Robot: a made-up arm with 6 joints. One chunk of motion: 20 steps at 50 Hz.
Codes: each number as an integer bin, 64 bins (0 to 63) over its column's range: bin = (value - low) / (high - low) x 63, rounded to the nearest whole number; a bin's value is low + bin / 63 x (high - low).
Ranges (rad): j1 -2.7..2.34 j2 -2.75..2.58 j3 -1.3..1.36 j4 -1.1..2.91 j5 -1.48..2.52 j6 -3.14..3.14
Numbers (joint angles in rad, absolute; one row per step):
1: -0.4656 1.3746 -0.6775 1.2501 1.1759 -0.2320
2: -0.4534 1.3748 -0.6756 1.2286 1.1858 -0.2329
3: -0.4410 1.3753 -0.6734 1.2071 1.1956 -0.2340
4: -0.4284 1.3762 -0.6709 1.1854 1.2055 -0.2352
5: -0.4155 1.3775 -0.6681 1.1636 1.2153 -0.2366
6: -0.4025 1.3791 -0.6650 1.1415 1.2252 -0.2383
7: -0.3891 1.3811 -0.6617 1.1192 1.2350 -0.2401
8: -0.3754 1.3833 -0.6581 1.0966 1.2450 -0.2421
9: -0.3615 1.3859 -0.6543 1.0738 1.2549 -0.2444
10: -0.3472 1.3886 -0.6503 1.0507 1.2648 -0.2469
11: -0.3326 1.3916 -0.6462 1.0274 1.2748 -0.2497
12: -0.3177 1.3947 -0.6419 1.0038 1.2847 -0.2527
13: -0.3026 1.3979 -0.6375 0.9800 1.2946 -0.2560
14: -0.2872 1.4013 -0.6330 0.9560 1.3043 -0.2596
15: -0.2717 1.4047 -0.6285 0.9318 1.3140 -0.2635
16: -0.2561 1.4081 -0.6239 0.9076 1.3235 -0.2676
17: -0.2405 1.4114 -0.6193 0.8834 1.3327 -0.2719
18: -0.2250 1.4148 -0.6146 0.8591 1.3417 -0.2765
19: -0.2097 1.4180 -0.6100 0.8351 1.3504 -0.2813
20: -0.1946 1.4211 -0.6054 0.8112 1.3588 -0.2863
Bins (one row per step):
1: 28 49 15 37 42 29
2: 28 49 15 37 42 29
3: 28 49 15 36 42 29
4: 28 49 15 36 42 29
5: 29 49 15 36 42 29
6: 29 49 15 35 43 29
7: 29 49 15 35 43 29
8: 29 49 15 35 43 29
9: 29 49 15 34 43 29
10: 29 49 15 34 43 29
11: 30 49 15 33 43 29
12: 30 49 16 33 44 29
13: 30 49 16 33 44 29
14: 30 49 16 32 44 29
15: 30 49 16 32 44 29
16: 31 49 16 32 44 29
17: 31 49 16 31 44 29
18: 31 49 16 31 44 29
19: 31 49 16 30 45 29
20: 31 49 16 30 45 29

